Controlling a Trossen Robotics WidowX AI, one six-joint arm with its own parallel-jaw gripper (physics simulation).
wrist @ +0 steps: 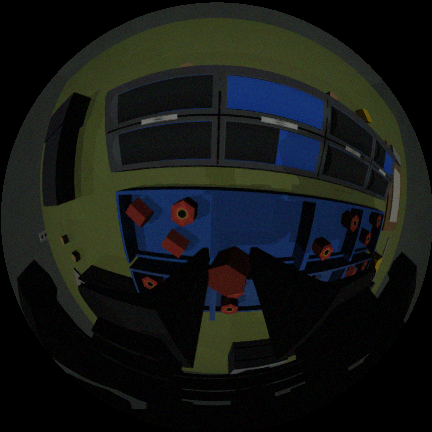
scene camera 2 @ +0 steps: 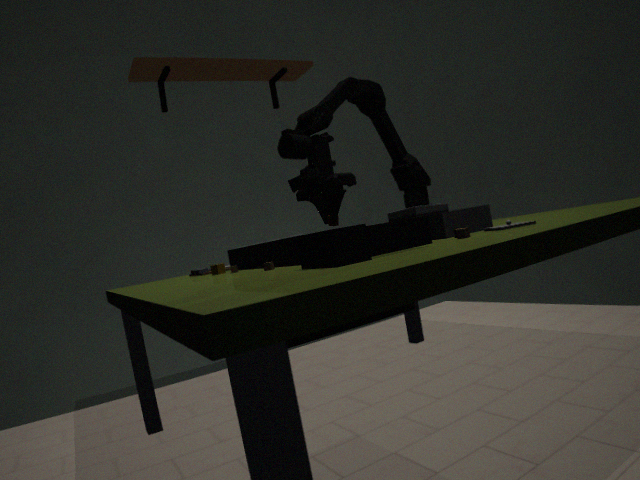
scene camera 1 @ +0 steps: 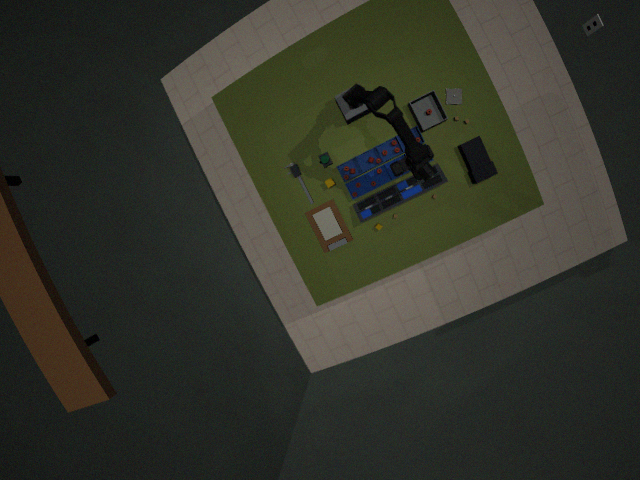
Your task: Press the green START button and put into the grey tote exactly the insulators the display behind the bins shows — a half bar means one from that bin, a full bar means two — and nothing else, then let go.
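Pixels of known places: gripper, fingertip midpoint: [wrist: 229,253] [scene camera 2: 330,223]; arm's base, origin of the base link: [wrist: 252,370] [scene camera 2: 418,207] [scene camera 1: 354,101].
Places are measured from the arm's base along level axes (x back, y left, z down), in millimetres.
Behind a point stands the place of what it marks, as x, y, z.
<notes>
My gripper [scene camera 2: 331,220] {-352, 159, 6} [wrist: 229,253] {-352, 159, 6} is shut on a red insulator [scene camera 2: 333,222] {-347, 166, 6} [wrist: 228,278] {-344, 159, -12}, held low over the blue bins [scene camera 1: 361,192] [wrist: 250,215]. In the wrist view, the back bin at left holds three red insulators; the wide bin beside it shows a bare floor. The grey tote [scene camera 1: 419,107] {-102, 295, 77} has one red insulator [scene camera 1: 428,111] {-138, 324, 54} inside. The display [scene camera 1: 411,191] [wrist: 218,120] has a full blue bar [wrist: 275,100] {-473, 146, 24}, a half bar [wrist: 300,150] {-440, 112, 37} below it, and another short bar [wrist: 388,162] at the far right of the wrist view. The green START button [scene camera 1: 324,159] {-210, -219, 43} stands apart, left of the bins.
A dark box [scene camera 1: 477,160] {-426, 478, 31} [wrist: 65,150] {-420, 434, 53} lies beyond the display's right end in scene camera 1. A clipboard [scene camera 1: 327,223] {-520, -303, 72}, a long-handled tool [scene camera 1: 305,187] {-309, -359, 80} and yellow cubes [scene camera 1: 329,182] {-325, -229, 44} [scene camera 1: 378,226] {-604, -58, 58} lie around the left side. A grey plate [scene camera 1: 453,96] {-99, 465, 71} and small brown blocks [scene camera 1: 455,118] {-204, 443, 68} lie near the tote.
</notes>
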